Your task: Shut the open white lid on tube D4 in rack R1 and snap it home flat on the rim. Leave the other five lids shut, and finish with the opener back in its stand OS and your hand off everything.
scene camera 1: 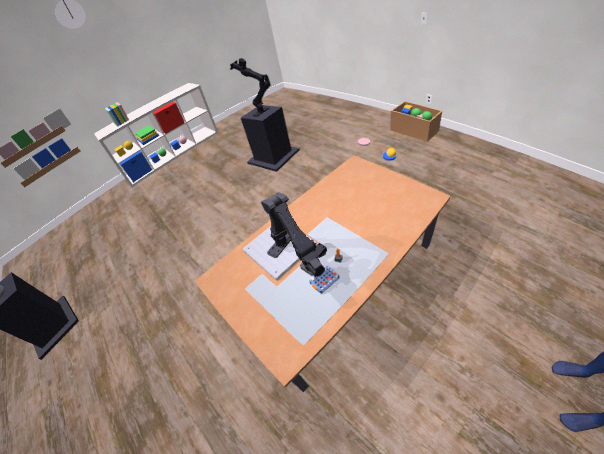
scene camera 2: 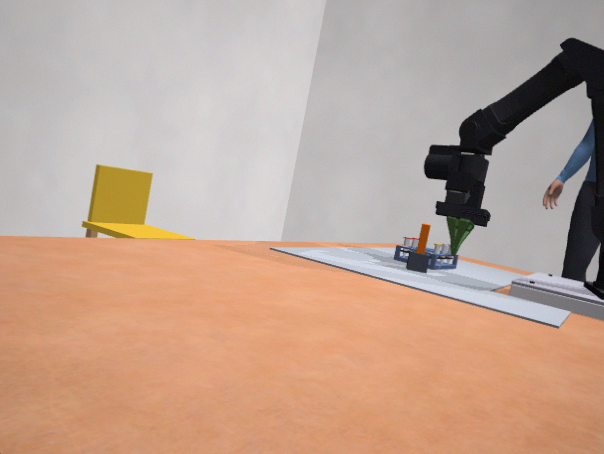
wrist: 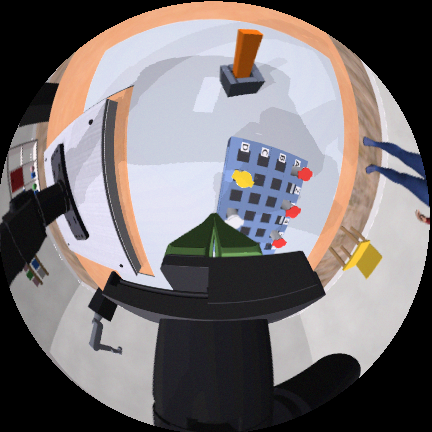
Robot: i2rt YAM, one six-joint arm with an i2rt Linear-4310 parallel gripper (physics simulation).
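Frame: origin at the arm's base, x back, y left, z down, level; centimetres.
Where they show: gripper, fingertip midpoint: [scene camera 2: 452, 255] [wrist: 213, 217]; arm's base at its link origin: [scene camera 1: 281, 243] [wrist: 65, 194].
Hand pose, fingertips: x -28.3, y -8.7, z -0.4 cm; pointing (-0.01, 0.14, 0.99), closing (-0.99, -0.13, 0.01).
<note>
Each offset is from my fingertips to the top centre of the thing. Level surfaces: height alone.
The blue rack R1 @(dx -4.8, dy +0.1, dz -2.2 cm) [scene camera 1: 331, 284] [scene camera 2: 445, 266] [wrist: 255, 149] stands on the grey mat. The white lid @(dx -1.9, dy +0.3, dz -2.1 cm) [wrist: 234, 220] is at a tube in row D; its angle and seating are unclear. A yellow lid @(dx -3.0, dy +4.0, dz -1.9 cm) [wrist: 243, 179] is in the same row, and red lids [wrist: 304, 174] [wrist: 292, 211] [wrist: 279, 242] are along row A. My gripper [scene camera 2: 454, 254] [wrist: 213, 217] is shut and empty, its green tips low at the rack's D side, close beside the white lid; contact cannot be told. It covers part of the rack. The orange opener @(dx -4.8, dy +15.3, dz -5.6 cm) [scene camera 1: 338, 252] [scene camera 2: 424, 238] [wrist: 247, 52] stands upright in its dark stand OS @(dx -4.8, dy +15.0, dz -0.3 cm) [scene camera 1: 338, 259] [scene camera 2: 417, 262] [wrist: 242, 88].
The grey mat @(dz +2.9 cm) [scene camera 1: 300, 320] [scene camera 2: 525, 309] [wrist: 165, 190] lies on the orange table @(dz +3.3 cm) [scene camera 1: 370, 185] [scene camera 2: 250, 350]. My arm's pale base plate [scene camera 1: 272, 265] [wrist: 95, 165] is at the mat's edge. The stand is beyond the rack's label end in the wrist view. A yellow chair [scene camera 2: 120, 195] [wrist: 364, 257] stands off the table.
</note>
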